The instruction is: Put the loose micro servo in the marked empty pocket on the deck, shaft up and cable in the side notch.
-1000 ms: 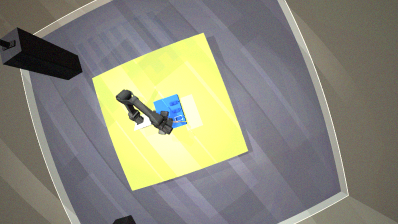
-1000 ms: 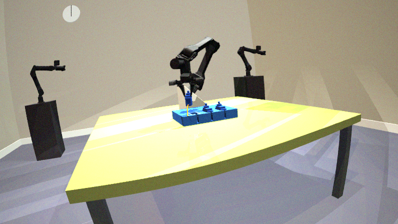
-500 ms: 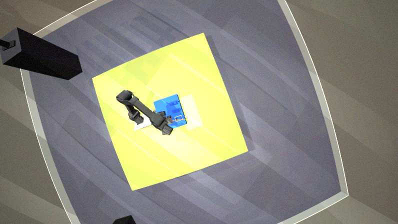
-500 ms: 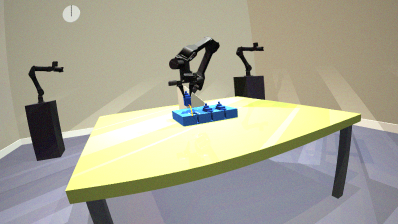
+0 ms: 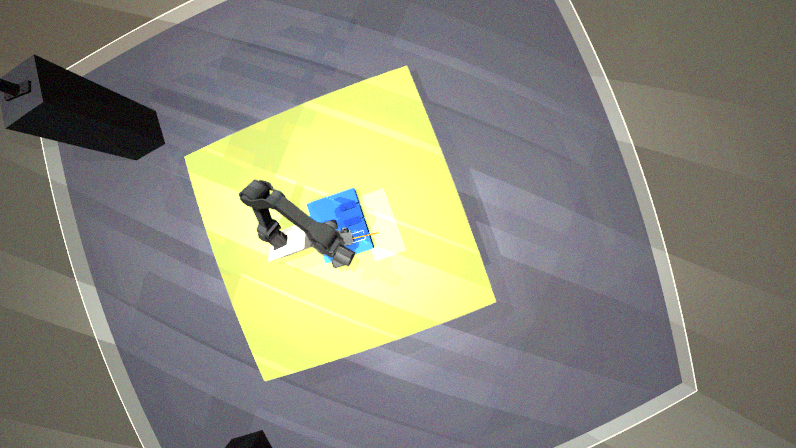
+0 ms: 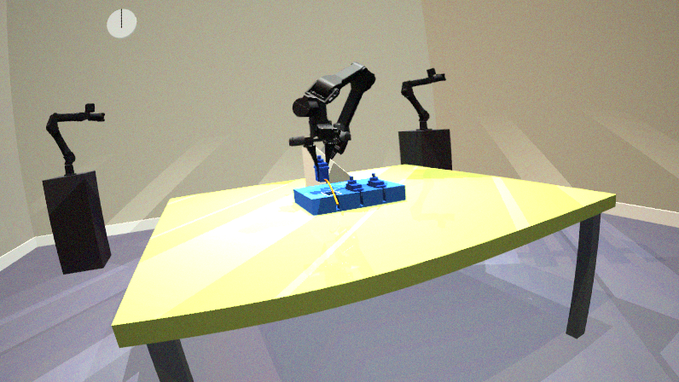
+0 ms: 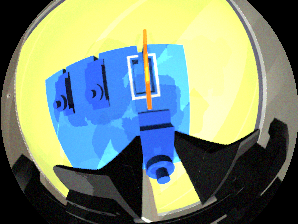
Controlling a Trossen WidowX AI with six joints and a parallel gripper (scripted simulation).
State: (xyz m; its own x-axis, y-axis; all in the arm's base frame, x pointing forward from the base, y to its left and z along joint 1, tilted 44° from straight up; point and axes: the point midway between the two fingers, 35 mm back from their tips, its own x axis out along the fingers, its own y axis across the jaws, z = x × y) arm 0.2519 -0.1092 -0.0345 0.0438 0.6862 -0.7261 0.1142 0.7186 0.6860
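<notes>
Now: gripper tip 100 mm above the blue deck, 80 mm to the right of it and 40 mm past it.
</notes>
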